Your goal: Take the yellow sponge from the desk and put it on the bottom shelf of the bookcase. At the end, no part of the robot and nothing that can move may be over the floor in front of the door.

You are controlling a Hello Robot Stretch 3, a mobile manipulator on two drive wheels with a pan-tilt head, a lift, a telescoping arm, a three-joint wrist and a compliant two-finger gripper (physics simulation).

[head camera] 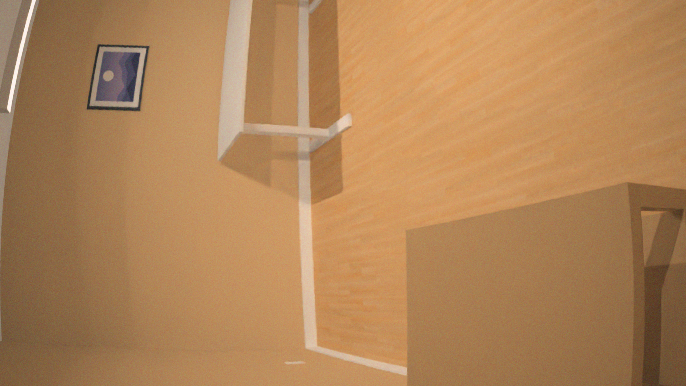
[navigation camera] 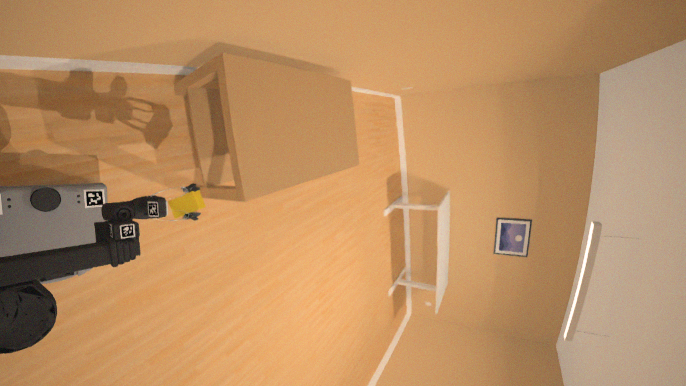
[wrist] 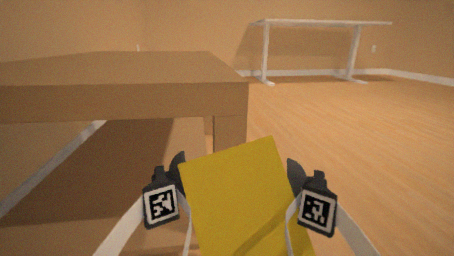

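Where they show: gripper, fingertip midpoint: (navigation camera: pixel 199 201) (wrist: pixel 237 172); robot's base, link origin: (navigation camera: pixel 46 198).
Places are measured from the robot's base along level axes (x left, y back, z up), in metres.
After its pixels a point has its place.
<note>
The yellow sponge (navigation camera: pixel 187 204) @(x -0.359, y 0.025, z 0.415 m) (wrist: pixel 240 200) @(x -0.359, y 0.021, z 0.416 m) is between the two fingers of my gripper (navigation camera: pixel 191 202) @(x -0.407, y 0.019, z 0.404 m) (wrist: pixel 237 172) @(x -0.407, y 0.019, z 0.404 m), tilted a little in the wrist view. The gripper is shut on it and holds it above the floor, beside the near end of a brown table. In the wrist view the sponge overlaps the lower part of the table's corner leg. A white desk (head camera: pixel 235 75) @(x -3.157, y 0.669, z 0.721 m) (navigation camera: pixel 443 245) @(x -3.235, y 0.819, z 0.721 m) (wrist: pixel 325 23) @(x -3.110, y 0.993, z 0.696 m) stands by the far wall, with no object visible on the part of its top that shows. The bookcase and the door cannot be made out in these views.
The brown table (head camera: pixel 515 290) @(x -0.891, y -0.239, z 0.451 m) (navigation camera: pixel 295 125) @(x -0.843, y -0.300, z 0.451 m) (wrist: pixel 120 100) @(x -0.533, y -0.141, z 0.428 m) stands close by the gripper, near a wall; its open underside shows in the wrist view. Wooden floor (head camera: pixel 475 100) @(x -1.656, y 0.379, z 0.001 m) (navigation camera: pixel 260 280) @(x -0.959, y 0.600, z 0.001 m) (wrist: pixel 360 145) @(x -1.317, y 0.659, z 0.001 m) stretches between it and the white desk. A framed picture (head camera: pixel 118 77) @(x -3.738, y 0.734, z 1.574 m) (navigation camera: pixel 513 237) @(x -3.739, y 0.741, z 1.596 m) hangs on the wall.
</note>
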